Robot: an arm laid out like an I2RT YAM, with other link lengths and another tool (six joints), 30 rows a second.
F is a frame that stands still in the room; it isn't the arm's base.
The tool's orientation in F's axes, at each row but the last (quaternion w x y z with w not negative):
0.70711, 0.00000, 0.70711, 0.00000
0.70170, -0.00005, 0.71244, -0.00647
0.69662, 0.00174, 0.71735, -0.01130
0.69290, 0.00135, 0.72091, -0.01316
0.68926, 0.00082, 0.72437, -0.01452
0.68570, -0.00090, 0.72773, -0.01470
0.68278, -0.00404, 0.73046, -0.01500
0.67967, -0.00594, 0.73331, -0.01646
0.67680, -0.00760, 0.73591, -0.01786
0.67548, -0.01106, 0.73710, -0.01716
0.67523, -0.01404, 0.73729, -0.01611
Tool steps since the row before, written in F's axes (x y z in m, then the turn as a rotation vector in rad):
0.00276, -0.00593, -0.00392, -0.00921, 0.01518, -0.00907
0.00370, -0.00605, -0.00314, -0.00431, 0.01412, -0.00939
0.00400, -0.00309, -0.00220, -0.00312, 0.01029, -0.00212
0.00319, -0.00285, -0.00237, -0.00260, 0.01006, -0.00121
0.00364, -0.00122, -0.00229, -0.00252, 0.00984, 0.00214
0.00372, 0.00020, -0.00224, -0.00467, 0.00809, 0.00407
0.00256, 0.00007, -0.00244, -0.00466, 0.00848, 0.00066
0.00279, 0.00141, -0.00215, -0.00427, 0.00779, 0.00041
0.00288, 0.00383, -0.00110, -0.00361, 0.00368, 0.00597
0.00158, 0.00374, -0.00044, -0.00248, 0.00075, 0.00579
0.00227, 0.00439, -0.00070, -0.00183, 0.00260, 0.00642
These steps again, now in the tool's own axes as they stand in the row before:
0.00392, -0.00593, 0.00276, 0.00907, 0.01518, -0.00921
0.00314, -0.00599, 0.00380, 0.00932, 0.01417, -0.00430
0.00212, -0.00299, 0.00412, 0.00207, 0.01026, -0.00325
0.00229, -0.00274, 0.00334, 0.00115, 0.01002, -0.00276
0.00213, -0.00110, 0.00377, -0.00220, 0.00974, -0.00284
0.00201, 0.00032, 0.00384, -0.00396, 0.00791, -0.00506
0.00226, 0.00017, 0.00272, -0.00057, 0.00839, -0.00483
0.00189, 0.00152, 0.00292, -0.00033, 0.00771, -0.00441
0.00072, 0.00390, 0.00290, -0.00577, 0.00341, -0.00415
0.00015, 0.00377, 0.00157, -0.00558, 0.00050, -0.00298
0.00031, 0.00442, 0.00230, -0.00634, 0.00232, -0.00240

